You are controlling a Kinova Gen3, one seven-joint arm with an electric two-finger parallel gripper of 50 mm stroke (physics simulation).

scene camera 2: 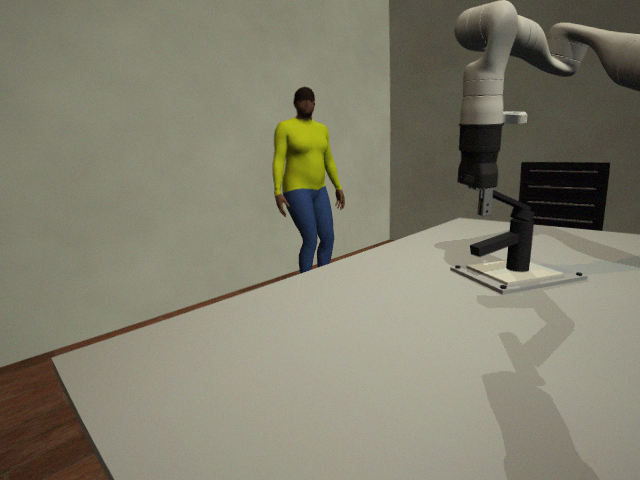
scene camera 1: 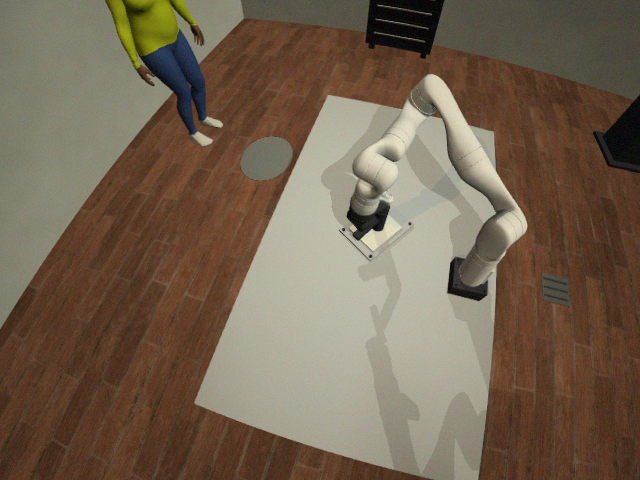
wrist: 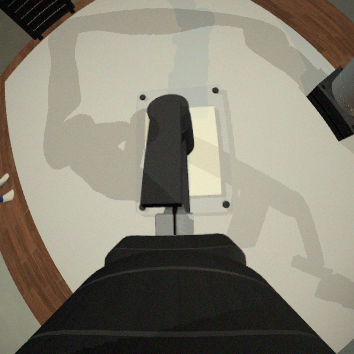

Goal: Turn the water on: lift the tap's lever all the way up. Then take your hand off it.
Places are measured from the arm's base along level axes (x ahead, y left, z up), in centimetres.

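Pixels of known places: gripper, between the fingertips: (scene camera 2: 484, 214) (wrist: 174, 214); arm's base, origin of its link: (scene camera 1: 470, 274) (wrist: 347, 95).
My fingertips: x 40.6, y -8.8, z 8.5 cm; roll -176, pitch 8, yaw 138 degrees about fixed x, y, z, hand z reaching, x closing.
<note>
For each thing: its top centre in the pictures, then the offset to it from my fingertips. "*": a spot on its surface instead. Level surfaces: height alone.
- black tap, a spot on its surface: (scene camera 2: 519, 246) * dx -6.9, dy -6.1, dz -7.2 cm
- spout, centre of its top: (wrist: 175, 179) (scene camera 2: 496, 233) (scene camera 1: 367, 224) dx -2.3, dy -3.2, dz -4.4 cm
- mounting plate, centre of its top: (wrist: 180, 143) (scene camera 2: 517, 269) (scene camera 1: 377, 226) dx -6.9, dy -8.5, dz -13.1 cm
- pale table, height of its surface: dz -14.3 cm
The black tap (scene camera 1: 383, 218) (scene camera 2: 519, 246) stands upright on its mounting plate. Its lever (scene camera 2: 509, 200) (wrist: 164, 155) slopes upward from the top of the tap to its free end, on the same side as the spout (scene camera 2: 491, 243) (wrist: 186, 192). My gripper (scene camera 2: 484, 212) (wrist: 174, 214) is shut and empty, pointing down at the lever's free end. The fingertips reach lower than that end and are above the spout. The fingers look very close to the lever's end; whether they touch it cannot be told. In scene camera 1 the gripper's body hides the fingertips and most of the lever.
The mounting plate (scene camera 1: 370, 255) (scene camera 2: 503, 290) (wrist: 229, 150) lies on the pale table (scene camera 1: 289, 335) (scene camera 2: 258, 372) (wrist: 120, 240). The arm's black base (scene camera 1: 466, 286) (wrist: 332, 107) stands at the table's edge. A person (scene camera 1: 170, 62) (scene camera 2: 307, 160) stands beyond the table. A black cabinet (scene camera 1: 403, 25) (scene camera 2: 563, 196) is at the back.
</note>
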